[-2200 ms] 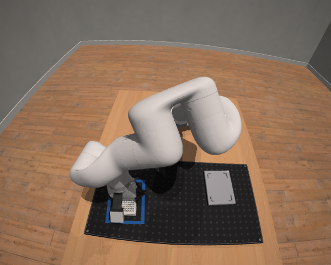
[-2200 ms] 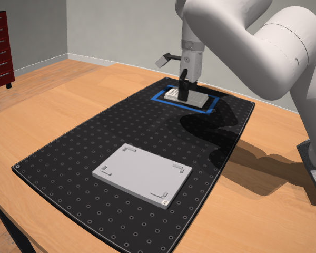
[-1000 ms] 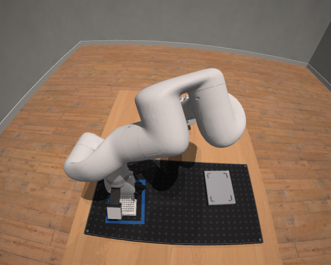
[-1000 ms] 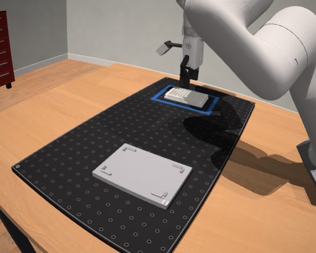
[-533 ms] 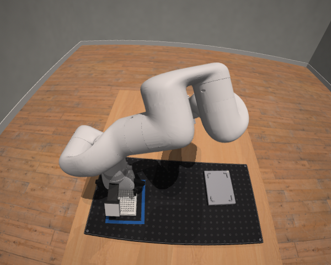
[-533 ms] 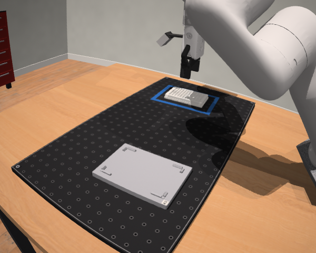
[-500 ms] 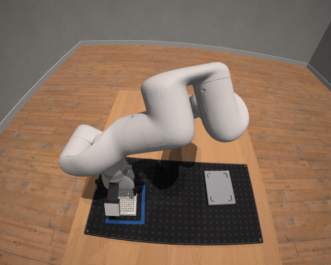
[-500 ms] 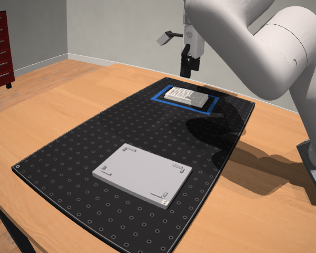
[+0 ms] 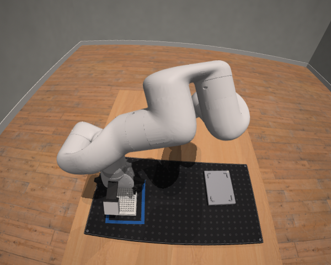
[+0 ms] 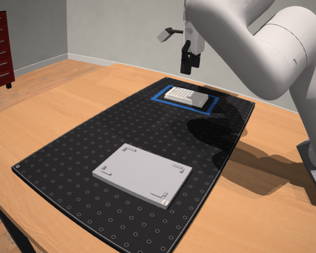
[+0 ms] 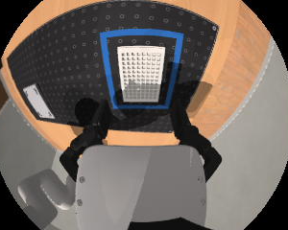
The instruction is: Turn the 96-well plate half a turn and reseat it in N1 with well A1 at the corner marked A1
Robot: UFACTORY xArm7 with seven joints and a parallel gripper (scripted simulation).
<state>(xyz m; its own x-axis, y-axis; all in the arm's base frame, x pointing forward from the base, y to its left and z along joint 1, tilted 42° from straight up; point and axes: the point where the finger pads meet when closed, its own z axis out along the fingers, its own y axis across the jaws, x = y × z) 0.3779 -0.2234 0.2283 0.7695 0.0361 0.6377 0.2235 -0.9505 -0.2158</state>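
The white 96-well plate lies 100 mm below my hand. From my hand the other things lie so: grey plate nest N1 (160 mm behind, 370 mm to the left, 100 mm below); A1 label (240 mm behind, 400 mm to the left, 100 mm below).
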